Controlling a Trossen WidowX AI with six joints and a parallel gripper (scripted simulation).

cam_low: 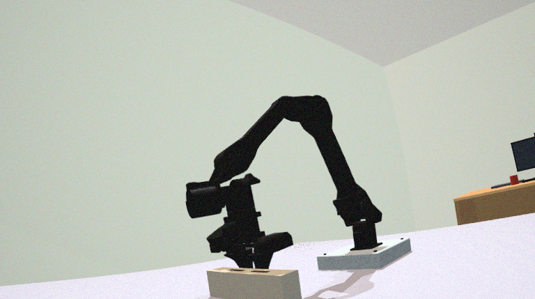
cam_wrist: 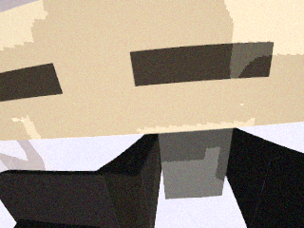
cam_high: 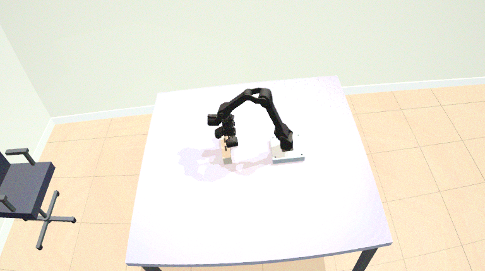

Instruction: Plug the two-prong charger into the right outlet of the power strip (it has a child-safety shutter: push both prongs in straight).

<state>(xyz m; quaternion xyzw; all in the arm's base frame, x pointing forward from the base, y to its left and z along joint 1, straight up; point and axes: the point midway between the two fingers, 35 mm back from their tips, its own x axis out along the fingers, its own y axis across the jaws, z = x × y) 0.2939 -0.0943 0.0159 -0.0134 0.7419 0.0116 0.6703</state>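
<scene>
Now: the dark grey two-prong charger 20 mm ahead of my gripper tip and 10 mm above it.
</scene>
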